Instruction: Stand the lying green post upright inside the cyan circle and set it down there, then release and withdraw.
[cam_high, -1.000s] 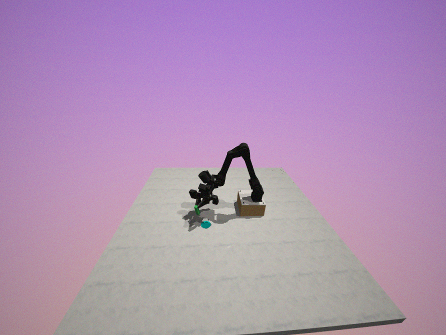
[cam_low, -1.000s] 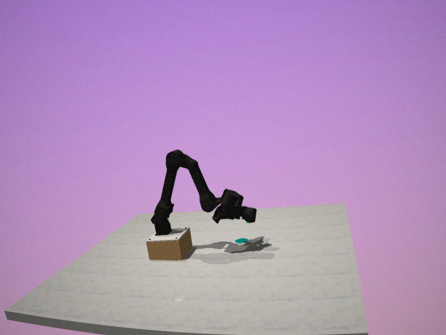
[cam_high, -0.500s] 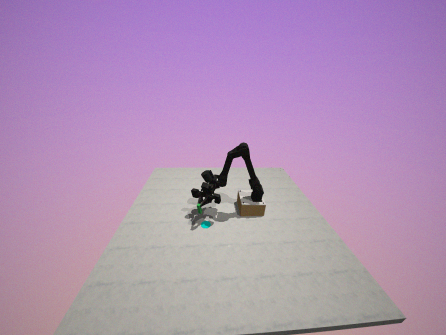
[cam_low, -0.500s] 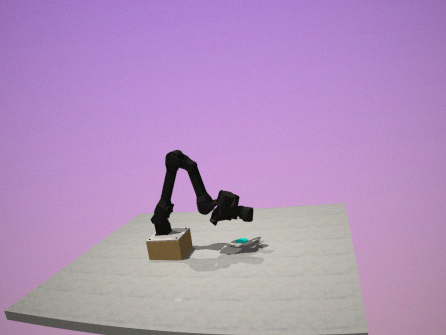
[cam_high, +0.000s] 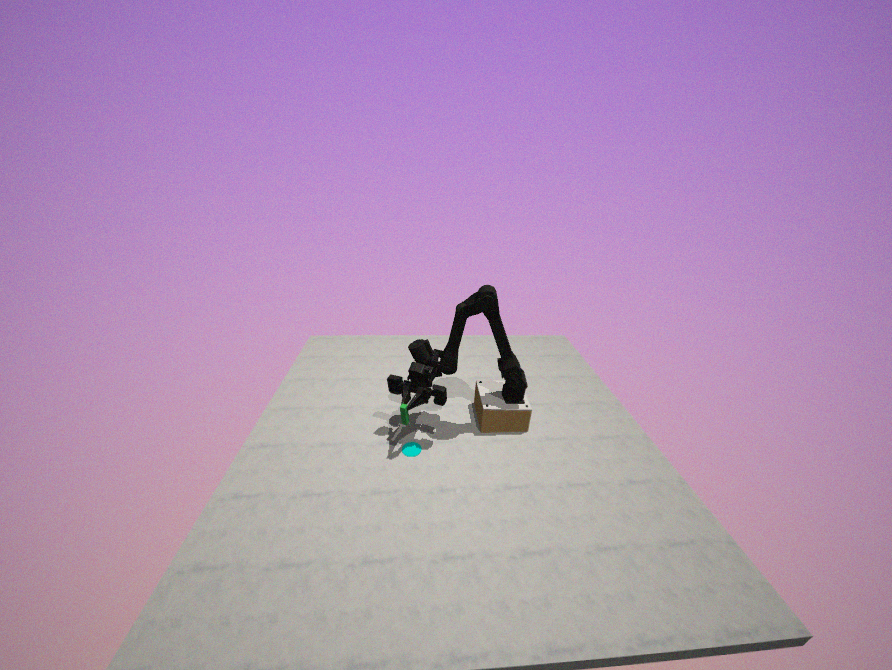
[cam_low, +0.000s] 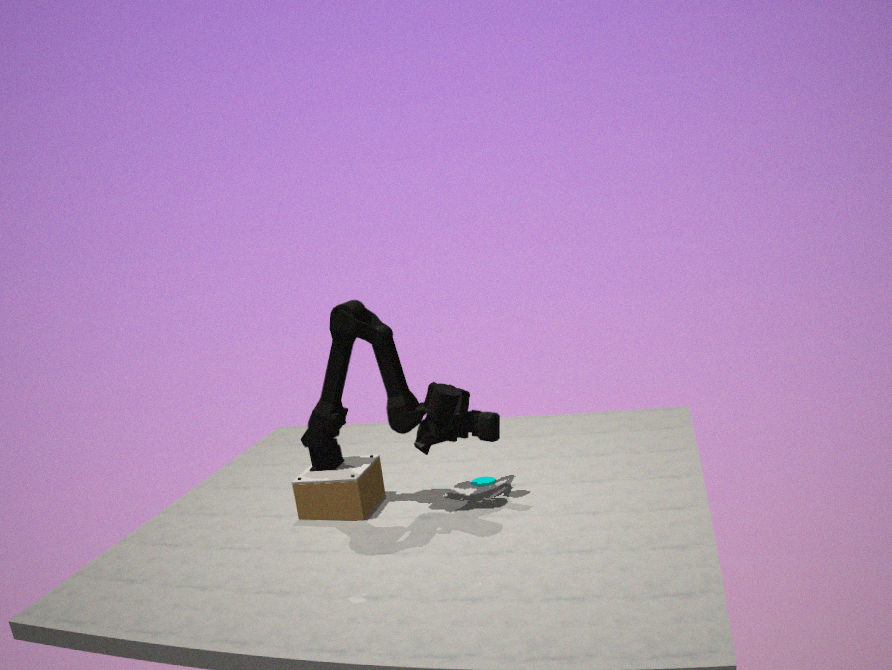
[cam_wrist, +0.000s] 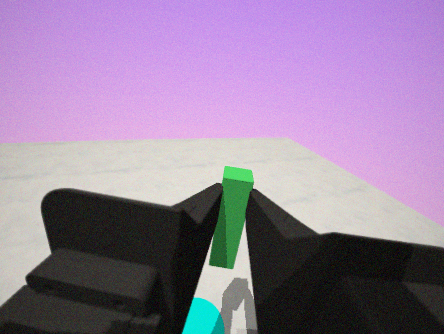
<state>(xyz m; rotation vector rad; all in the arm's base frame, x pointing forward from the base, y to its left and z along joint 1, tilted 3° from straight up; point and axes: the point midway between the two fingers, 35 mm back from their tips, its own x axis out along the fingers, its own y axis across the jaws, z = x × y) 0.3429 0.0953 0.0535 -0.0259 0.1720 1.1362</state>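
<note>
The cyan circle lies 2 cm behind my gripper tip and 16 cm below it. The rest, counted from my gripper tip: green post (2 cm below).
</note>
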